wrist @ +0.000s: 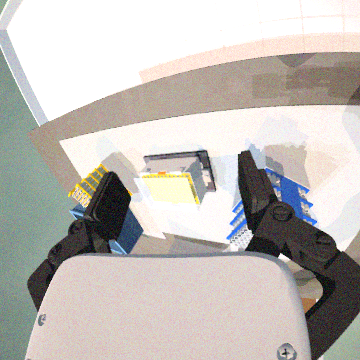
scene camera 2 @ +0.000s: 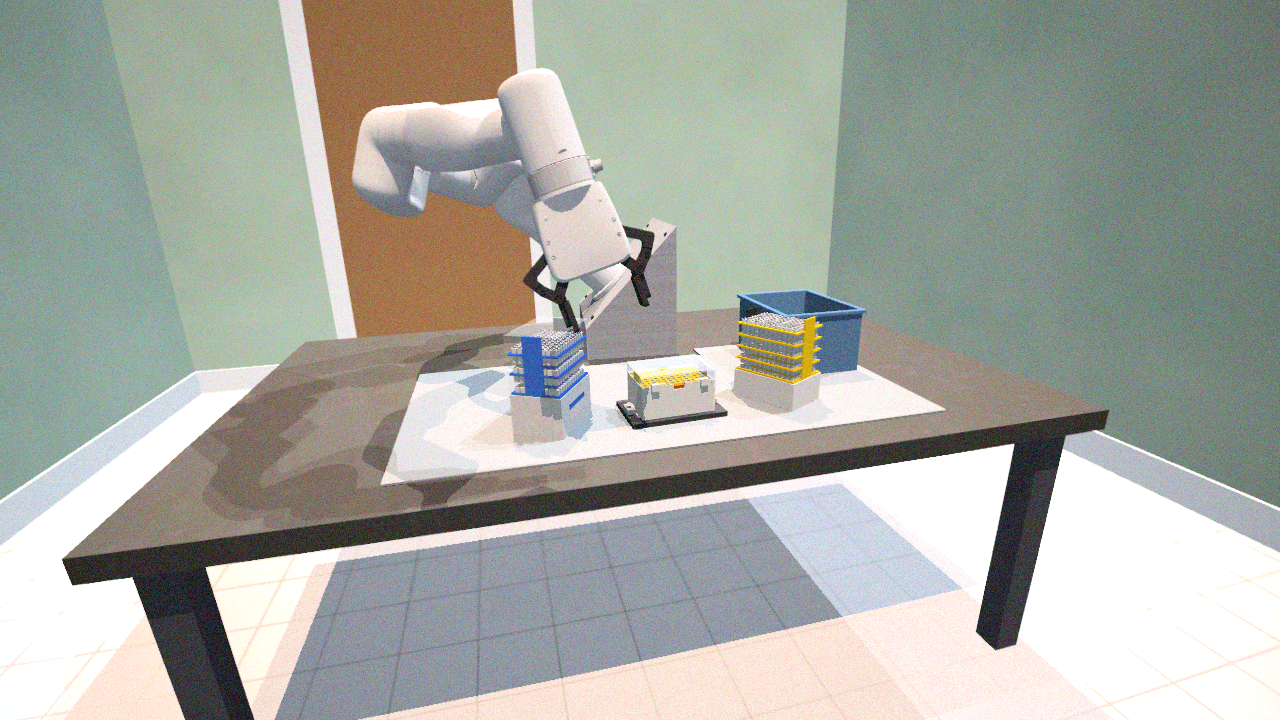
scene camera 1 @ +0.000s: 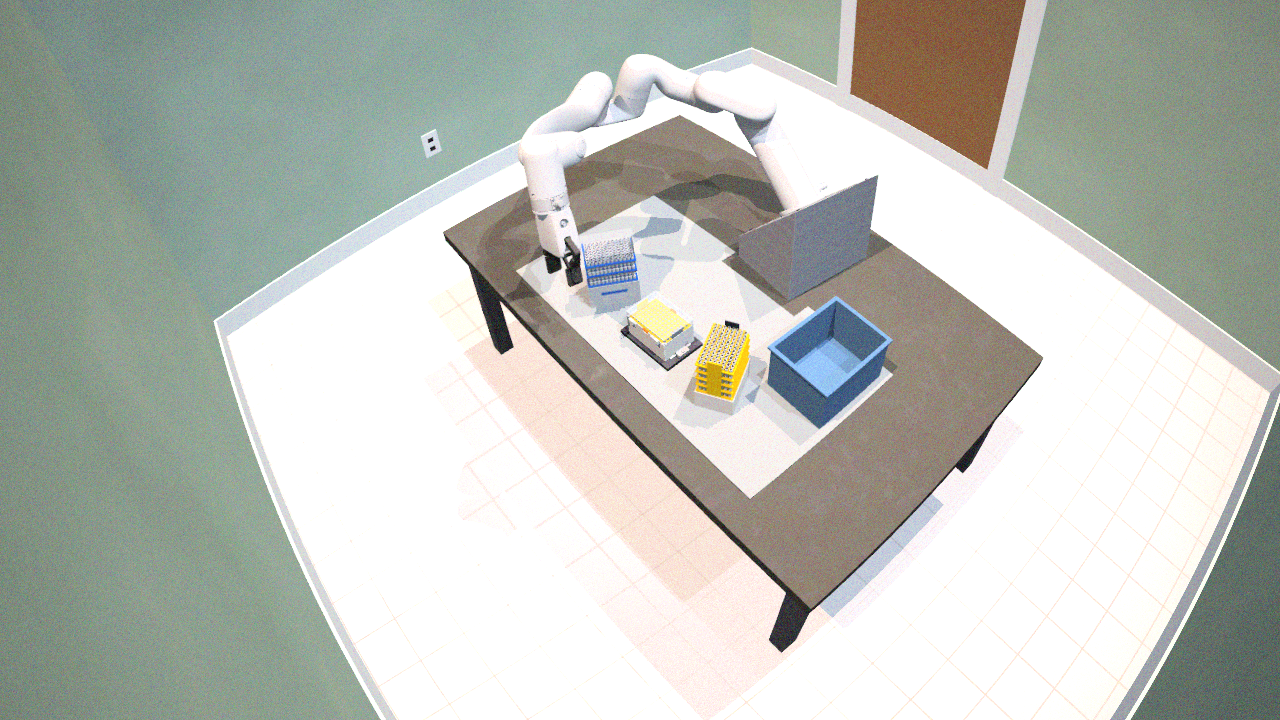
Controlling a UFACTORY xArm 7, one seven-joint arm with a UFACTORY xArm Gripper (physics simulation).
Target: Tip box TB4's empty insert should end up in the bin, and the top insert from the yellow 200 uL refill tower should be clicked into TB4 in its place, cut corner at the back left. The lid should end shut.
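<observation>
Tip box TB4 (scene camera 1: 660, 333) (scene camera 2: 673, 399) (wrist: 172, 186) stands on a black base (scene camera 2: 677, 420), a white box with a yellow insert under a clear lid that looks shut. Whether the insert holds tips cannot be made out. The yellow refill tower (scene camera 1: 721, 365) (scene camera 2: 776, 356) (wrist: 90, 184) holds several stacked inserts on a white stand. The blue bin (scene camera 1: 798, 383) (scene camera 2: 838, 342) (wrist: 131, 231) stands beyond it. My gripper (scene camera 1: 563, 270) (scene camera 2: 609, 316) (wrist: 176, 176) is open and empty, raised beside the blue tower. In the wrist view, TB4 shows between the fingers.
A blue refill tower (scene camera 1: 612, 270) (scene camera 2: 547, 380) (wrist: 291, 192) stands close to my gripper. A grey upright panel (scene camera 1: 834, 234) (scene camera 2: 640, 308) stands behind, by the arm's base. The pale mat (scene camera 1: 750, 470) (scene camera 2: 447, 452) lies under the objects on the brown table (scene camera 1: 939, 385).
</observation>
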